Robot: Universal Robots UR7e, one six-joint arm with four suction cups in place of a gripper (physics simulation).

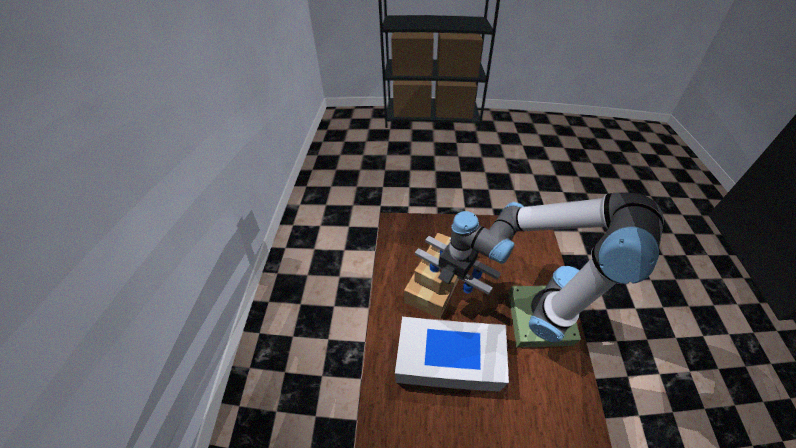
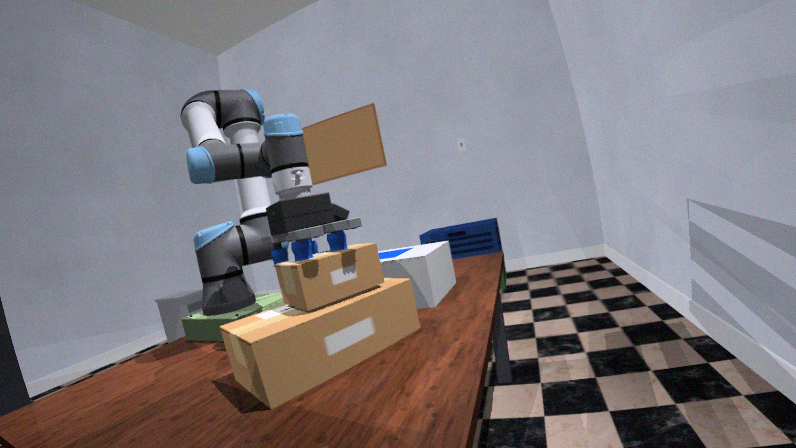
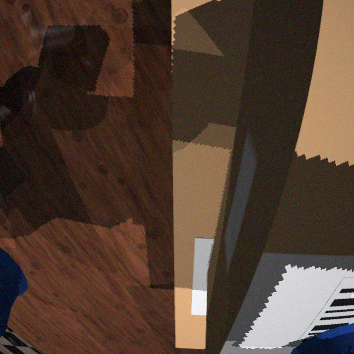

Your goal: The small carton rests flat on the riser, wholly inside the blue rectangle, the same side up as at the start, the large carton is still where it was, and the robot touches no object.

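Frame: origin at the arm's base, x left, y down, z back, level; metres.
Where they show: hand, tool point: (image 3: 163,242); arm's base, link origin: (image 2: 230,307).
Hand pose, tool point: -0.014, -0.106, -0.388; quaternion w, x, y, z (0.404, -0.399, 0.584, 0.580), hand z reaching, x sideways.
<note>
Things, the pixels of their top centre, and the offset from my tool point, as dx, dy, dz. Level surfaces: height alone.
- small carton, top centre: (image 2: 324,253) (image 1: 437,261) -0.024, -0.013, -0.071
- large carton, top centre: (image 3: 308,220) (image 2: 318,302) (image 1: 440,266) -0.057, +0.067, -0.062
- white riser, top centre: (image 2: 374,256) (image 1: 453,348) +0.268, +0.046, +0.041
- bare blue rectangle, top centre: (image 2: 374,256) (image 1: 453,348) +0.268, +0.046, +0.041
- wooden table, surface height: dy +0.166
The small carton (image 1: 436,276) (image 2: 334,276) (image 3: 330,75) is light brown, label side up, over the top of the large carton (image 1: 424,293) (image 2: 389,314) (image 3: 200,190), which lies on the table. My gripper (image 1: 453,271) (image 2: 319,249) has its left-side blue cups against the small carton's top and holds it; its right-side cups hang over the table. The small carton looks level, at most slightly above the large one; the gap is too small to tell. The white riser (image 1: 412,347) (image 2: 434,272) bears the bare blue rectangle (image 1: 452,349) (image 2: 396,253).
The arm stands on a green base plate (image 1: 523,317) (image 2: 203,328) at the side of the wooden table (image 1: 473,417) (image 2: 423,356). A blue box (image 2: 484,239) shows behind the riser. A dark shelf unit (image 1: 437,23) with cartons stands far back by the wall.
</note>
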